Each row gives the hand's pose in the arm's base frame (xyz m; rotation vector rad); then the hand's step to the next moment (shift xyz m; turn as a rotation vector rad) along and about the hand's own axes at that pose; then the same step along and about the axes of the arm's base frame.
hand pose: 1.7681 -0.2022 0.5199 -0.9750 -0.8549 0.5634
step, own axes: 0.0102 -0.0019 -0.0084 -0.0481 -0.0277 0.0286
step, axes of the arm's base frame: 0.0127 0.0027 0.0030 -0.0494 -0.0351 0.0152
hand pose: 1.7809 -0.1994 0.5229 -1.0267 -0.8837 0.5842
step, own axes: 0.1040 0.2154 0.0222 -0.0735 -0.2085 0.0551
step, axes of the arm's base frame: 0.0330 0.1813 -0.1541 -0.0822 -0.1179 0.1768
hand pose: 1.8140 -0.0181 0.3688 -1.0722 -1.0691 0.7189
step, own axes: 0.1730 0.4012 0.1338 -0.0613 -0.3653 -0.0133
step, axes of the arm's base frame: -0.0556 0.3347 -0.3061 -0.0177 -0.1841 0.3212
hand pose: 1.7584 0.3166 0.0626 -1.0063 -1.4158 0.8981
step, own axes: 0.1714 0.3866 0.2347 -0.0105 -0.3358 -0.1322
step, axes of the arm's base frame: -0.2022 0.2991 -0.3219 0.1027 -0.1285 0.3214
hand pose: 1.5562 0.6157 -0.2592 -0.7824 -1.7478 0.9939
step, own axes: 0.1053 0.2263 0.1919 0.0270 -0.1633 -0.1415
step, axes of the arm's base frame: -0.1996 0.1406 -0.1988 0.1109 -0.0141 0.1869
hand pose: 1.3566 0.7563 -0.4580 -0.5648 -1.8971 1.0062
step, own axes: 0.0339 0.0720 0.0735 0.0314 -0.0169 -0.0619
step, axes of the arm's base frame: -0.0815 0.0341 -0.0628 0.0380 0.0386 0.0465
